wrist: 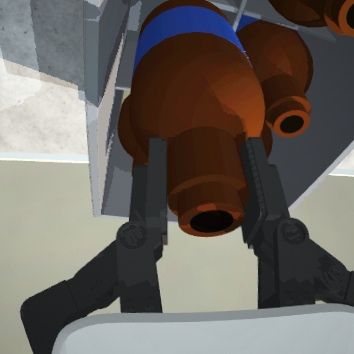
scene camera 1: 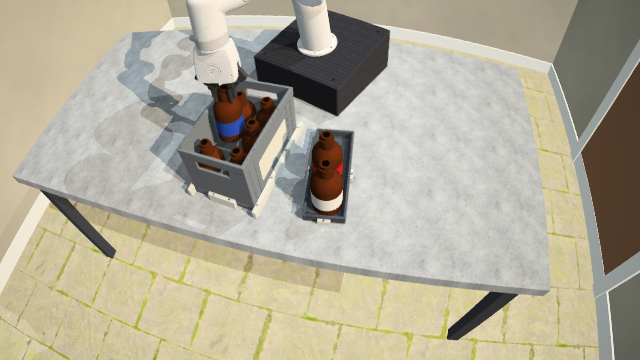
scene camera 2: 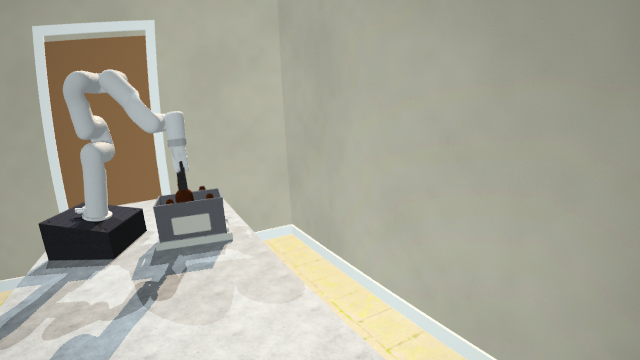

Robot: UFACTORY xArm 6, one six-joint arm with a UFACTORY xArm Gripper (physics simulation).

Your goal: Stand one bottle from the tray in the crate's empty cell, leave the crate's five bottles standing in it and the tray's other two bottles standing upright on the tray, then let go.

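Seen in the pictures: gripper, fingertip midpoint: point(wrist: 202, 156) point(scene camera 1: 225, 98) point(scene camera 2: 183, 189); arm's base, link origin: point(scene camera 1: 317, 43) point(scene camera 2: 97, 216).
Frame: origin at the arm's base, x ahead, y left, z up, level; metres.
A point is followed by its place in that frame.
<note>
My gripper point(scene camera 1: 223, 94) {x 0.368, y -0.167, z 0.085 m} point(scene camera 2: 182, 187) {x 0.368, y -0.167, z 0.085 m} point(wrist: 202, 156) {x 0.368, y -0.167, z 0.085 m} is shut on the neck of a brown bottle with a blue band point(scene camera 1: 230, 128) {x 0.404, y -0.155, z 0.017 m} point(scene camera 2: 184, 195) {x 0.365, y -0.201, z 0.066 m} point(wrist: 195, 90) {x 0.338, y -0.171, z 0.074 m}. This bottle is upright, its lower part inside the grey crate point(scene camera 1: 212, 184) {x 0.518, y -0.189, z -0.065 m} point(scene camera 2: 162, 222) {x 0.261, y -0.208, z -0.022 m} point(wrist: 92, 150) {x 0.407, y -0.237, z 0.045 m}, its neck above the rim in scene camera 1. Its base is hidden in the wrist view. Several other brown bottles stand in the crate, among them one at the near left point(scene camera 1: 206, 148) {x 0.477, y -0.195, z 0.023 m} and one beside the held bottle point(wrist: 282, 60) {x 0.371, y -0.101, z -0.009 m}. A red-label bottle point(scene camera 1: 327, 149) {x 0.433, y 0.085, z -0.002 m} and a white-label bottle point(scene camera 1: 326, 187) {x 0.527, y 0.095, z -0.017 m} stand upright on the dark tray point(scene camera 1: 351, 145) {x 0.327, y 0.134, z -0.105 m}.
The black robot base block point(scene camera 1: 300, 82) {x 0.138, y -0.032, z -0.055 m} point(scene camera 2: 85, 242) {x -0.049, y -0.148, z -0.057 m} stands behind the crate and tray in scene camera 1. Pale strips point(scene camera 1: 265, 196) {x 0.507, y -0.060, z -0.111 m} point(scene camera 2: 195, 241) {x 0.372, y -0.244, z -0.115 m} lie along the crate's foot. The tray is to the right of the crate on the grey table point(scene camera 1: 440, 165) {x 0.344, y 0.385, z -0.131 m} point(scene camera 2: 240, 310) {x 0.370, y -0.772, z -0.130 m}.
</note>
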